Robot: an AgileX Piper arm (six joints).
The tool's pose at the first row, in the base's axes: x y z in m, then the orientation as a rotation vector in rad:
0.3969 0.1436 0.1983 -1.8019 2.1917 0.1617
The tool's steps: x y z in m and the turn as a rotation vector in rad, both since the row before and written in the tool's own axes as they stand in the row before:
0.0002 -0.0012 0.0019 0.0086 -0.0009 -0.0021
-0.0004 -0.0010 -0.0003 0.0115 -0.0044 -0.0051
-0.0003 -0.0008 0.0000 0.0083 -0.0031 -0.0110
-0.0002 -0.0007 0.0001 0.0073 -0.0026 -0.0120
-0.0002 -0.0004 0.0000 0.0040 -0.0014 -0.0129
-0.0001 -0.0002 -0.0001 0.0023 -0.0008 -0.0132
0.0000 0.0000 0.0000 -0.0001 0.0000 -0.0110
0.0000 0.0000 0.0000 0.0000 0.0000 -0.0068
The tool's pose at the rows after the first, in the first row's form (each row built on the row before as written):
0.3983 0.1437 0.1966 -1.7992 2.1865 0.1524
0.3993 0.1438 0.1971 -1.7965 2.1752 0.1422
0.4001 0.1439 0.1973 -1.8023 2.1603 0.1332
0.4008 0.1440 0.1974 -1.8098 2.1451 0.1246
0.4012 0.1441 0.1975 -1.8205 2.1309 0.1184
0.4014 0.1441 0.1977 -1.8326 2.1173 0.1134
0.4014 0.1441 0.1977 -1.8441 2.1070 0.1109
0.4014 0.1441 0.1977 -1.8511 2.1006 0.1093

